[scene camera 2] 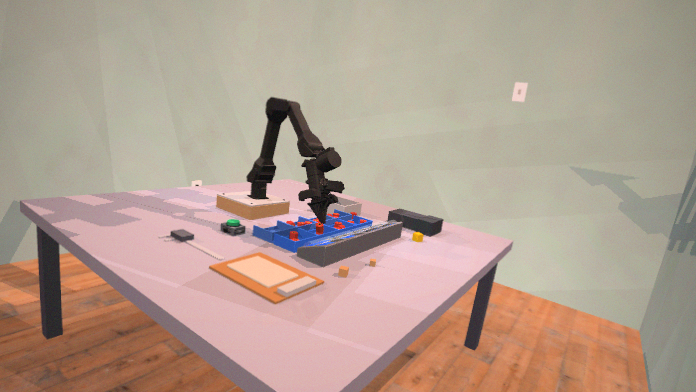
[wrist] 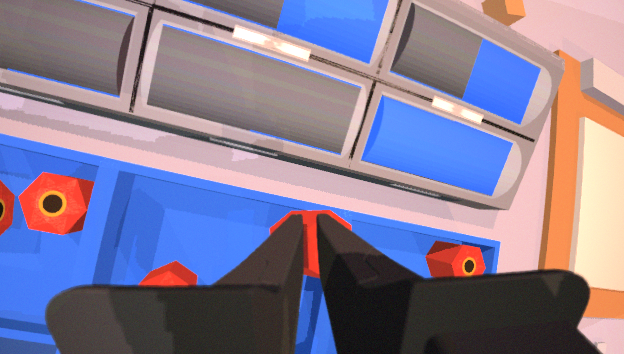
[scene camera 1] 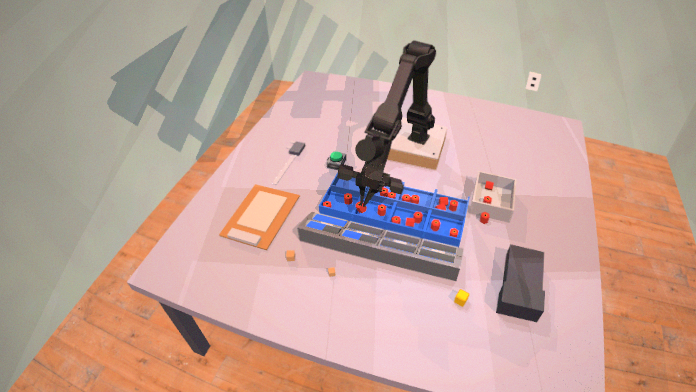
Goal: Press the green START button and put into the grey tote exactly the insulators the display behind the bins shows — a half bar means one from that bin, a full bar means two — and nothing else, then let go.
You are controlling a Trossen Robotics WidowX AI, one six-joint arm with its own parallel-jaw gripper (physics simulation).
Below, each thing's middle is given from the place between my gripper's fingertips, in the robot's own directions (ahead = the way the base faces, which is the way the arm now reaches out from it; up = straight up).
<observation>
My hand is 270 mm past the grey tote [scene camera 1: 501, 208], 330 mm to the right of it and 40 mm above it. Also, from my hand: dark box [scene camera 1: 522, 296]: 10 mm ahead, 500 mm to the left, 40 mm below.
</observation>
